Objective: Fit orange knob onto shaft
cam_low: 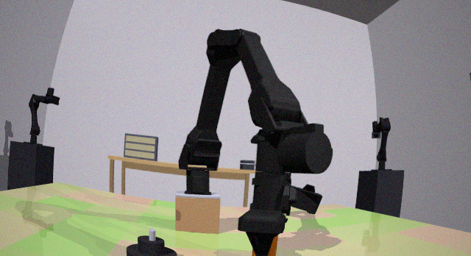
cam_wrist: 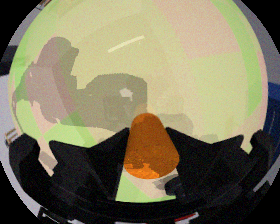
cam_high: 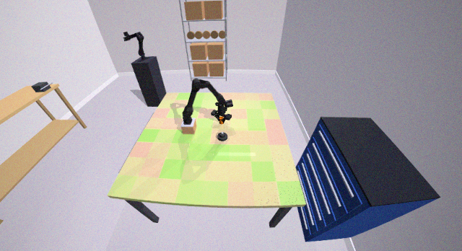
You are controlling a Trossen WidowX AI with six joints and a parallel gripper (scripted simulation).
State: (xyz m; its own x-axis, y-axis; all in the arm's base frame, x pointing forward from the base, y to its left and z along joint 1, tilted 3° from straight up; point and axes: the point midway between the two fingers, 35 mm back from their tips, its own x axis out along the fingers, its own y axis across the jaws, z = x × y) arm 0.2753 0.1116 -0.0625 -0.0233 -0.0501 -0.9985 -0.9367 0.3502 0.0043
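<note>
The orange knob lies 30 mm above my gripper tip. Round my gripper tip: round black pedestal (190 mm to the right, 30 mm ahead, 20 mm above).
</note>
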